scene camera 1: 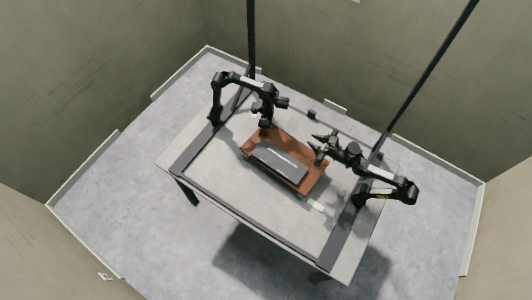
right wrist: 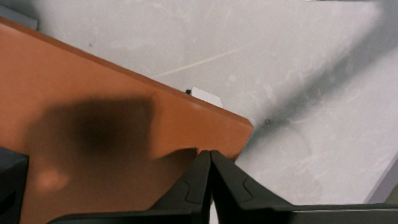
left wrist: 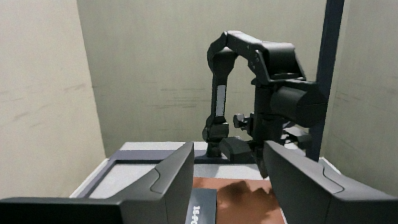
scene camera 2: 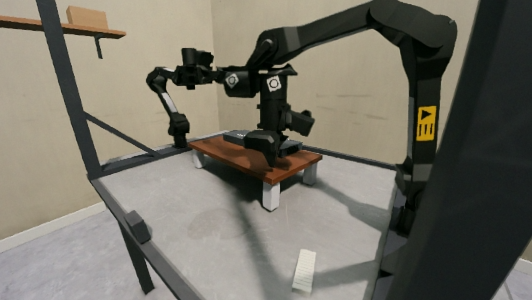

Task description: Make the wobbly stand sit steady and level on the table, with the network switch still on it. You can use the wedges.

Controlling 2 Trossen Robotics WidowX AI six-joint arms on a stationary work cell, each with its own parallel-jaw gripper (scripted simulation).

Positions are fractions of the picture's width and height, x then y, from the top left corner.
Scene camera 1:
dark network switch: 0.55,0.57
brown stand: 0.52,0.45
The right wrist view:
my right gripper: 0.53,0.70
brown stand: 0.25,0.61
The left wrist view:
my left gripper: 0.57,0.66
my right gripper: 0.66,0.80
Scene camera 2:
my left gripper: 0.42,0.24
my right gripper: 0.51,0.56
brown stand: 0.47,0.54
